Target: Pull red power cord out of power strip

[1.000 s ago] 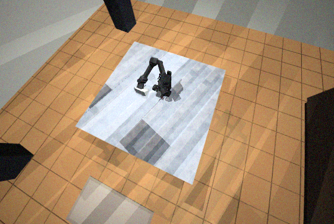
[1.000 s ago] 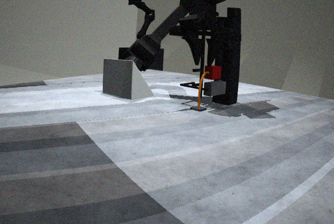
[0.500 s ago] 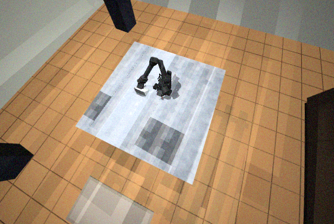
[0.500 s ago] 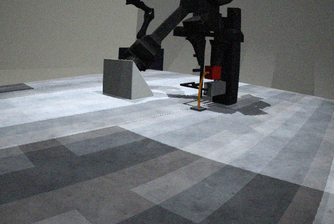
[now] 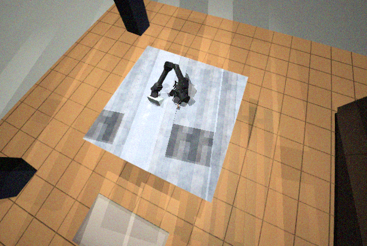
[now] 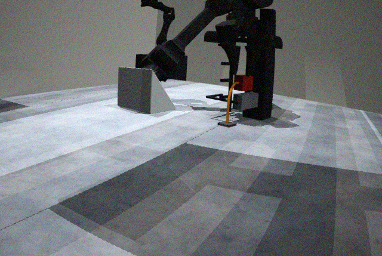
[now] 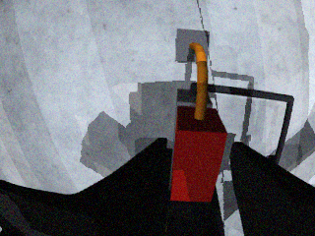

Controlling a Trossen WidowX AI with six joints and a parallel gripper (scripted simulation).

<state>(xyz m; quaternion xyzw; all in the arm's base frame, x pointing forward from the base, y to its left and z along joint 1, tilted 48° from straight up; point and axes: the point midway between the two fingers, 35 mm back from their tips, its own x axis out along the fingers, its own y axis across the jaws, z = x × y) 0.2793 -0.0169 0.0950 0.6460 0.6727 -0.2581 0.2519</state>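
The red plug is 30 mm to the left of my gripper tip and 10 mm below it. Also, from my gripper tip: grey anchor plate: 110 mm below, 40 mm to the right.
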